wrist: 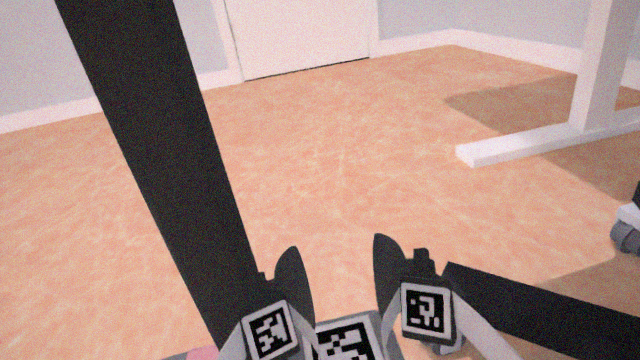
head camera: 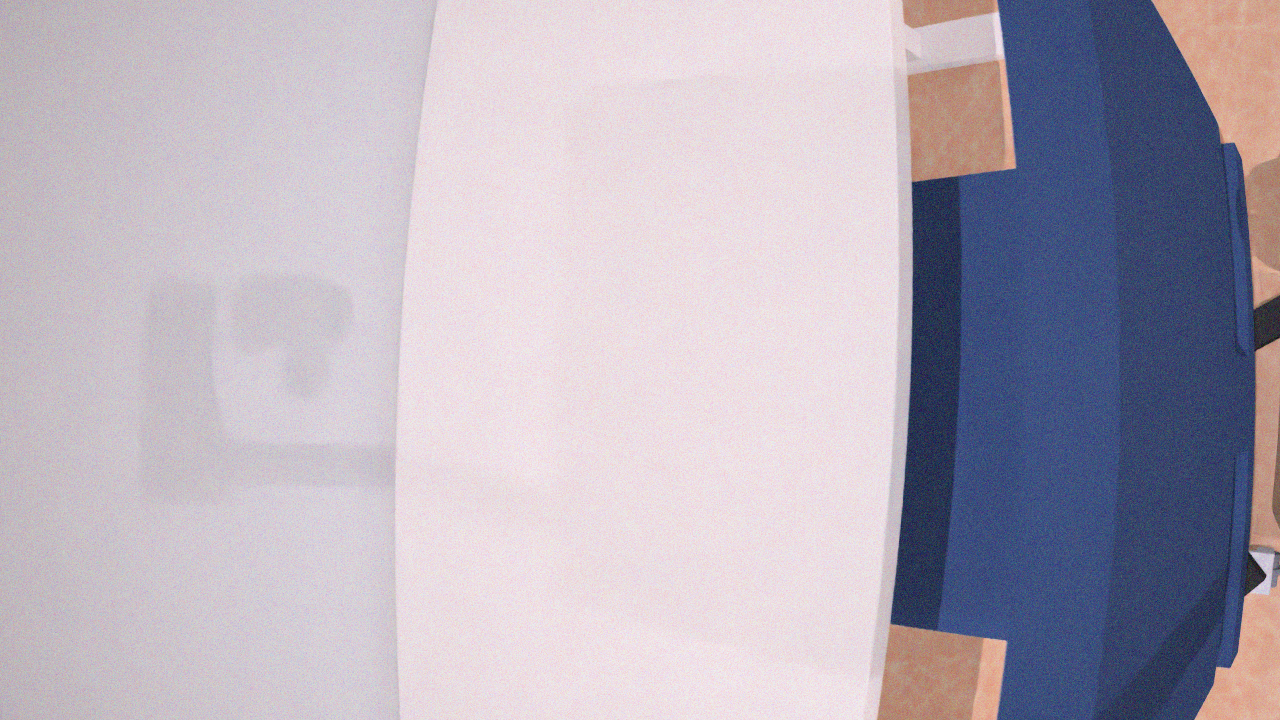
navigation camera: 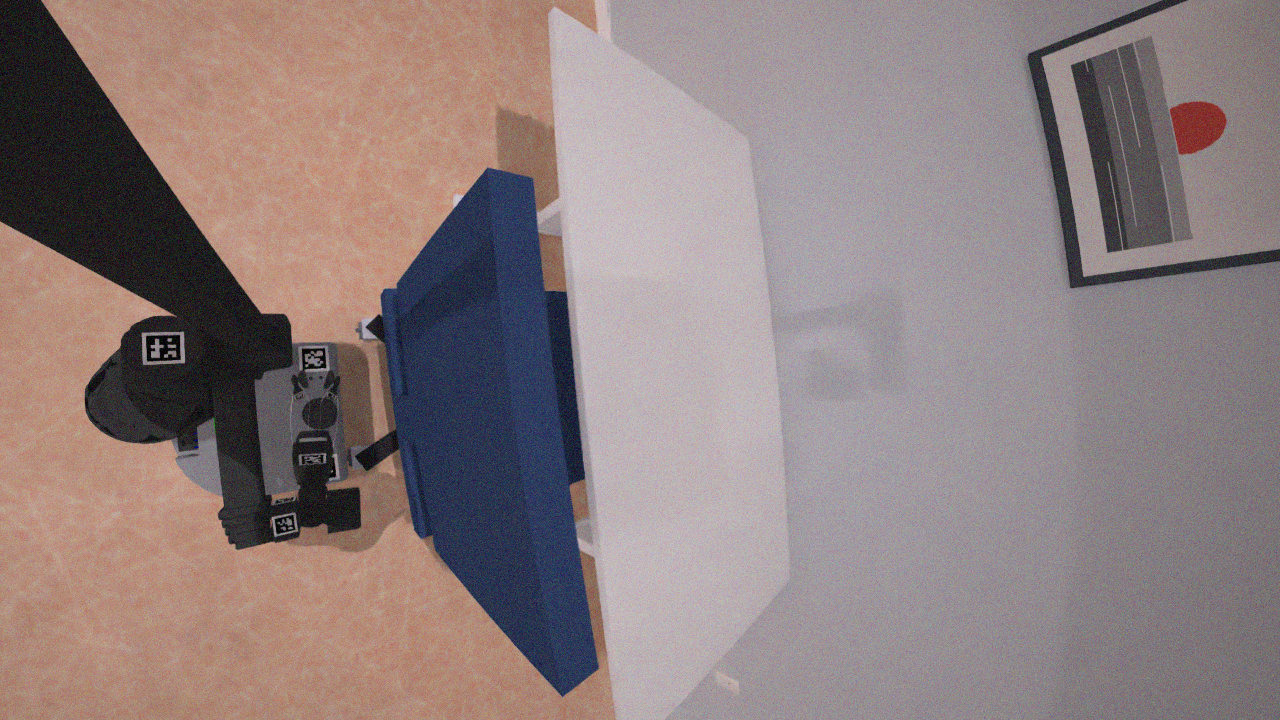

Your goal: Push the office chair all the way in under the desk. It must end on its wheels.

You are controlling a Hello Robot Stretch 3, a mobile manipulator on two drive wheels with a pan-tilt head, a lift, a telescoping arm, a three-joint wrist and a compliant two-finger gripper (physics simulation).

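Frame: origin at the robot's base, x right, y ahead, z up, level; millimetres.
Seen in the pictures: gripper, fingertip midpoint: [wrist: 339,267] [navigation camera: 317,370]; robot's base, origin of the base link: [navigation camera: 319,411].
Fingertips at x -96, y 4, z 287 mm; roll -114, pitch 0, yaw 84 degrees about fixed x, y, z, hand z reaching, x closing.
Note:
Offsets run from my fingertips to a thing's top centre. "pt": to the spot under its first point. Level surfaces: height alone.
The blue office chair [head camera: 1047,358] [navigation camera: 474,358] stands upright behind the white desk @(dz +434 mm) [head camera: 662,358] [navigation camera: 671,313]. Its seat front runs out of sight at the desk's front edge; how far it reaches underneath is hidden. The backrest is outside the desk, with a narrow gap to the edge. Two black chair legs with casters show on the robot's side in the navigation view; a caster @(pt dx -172, dy +446, dz -243 mm) [wrist: 625,235] also shows at the right of the wrist view. My gripper [navigation camera: 315,381] [wrist: 339,267] is open and empty, folded above my base, apart from the chair.
My base [navigation camera: 277,420] is close to the chair's casters. A white desk leg @(pt dx -526, dy +706, dz -123 mm) [wrist: 595,75] and its foot stand on the floor at the upper right of the wrist view. The wall [navigation camera: 895,501] with a framed picture [navigation camera: 1056,170] is behind the desk. A door [wrist: 300,35] is farther off.

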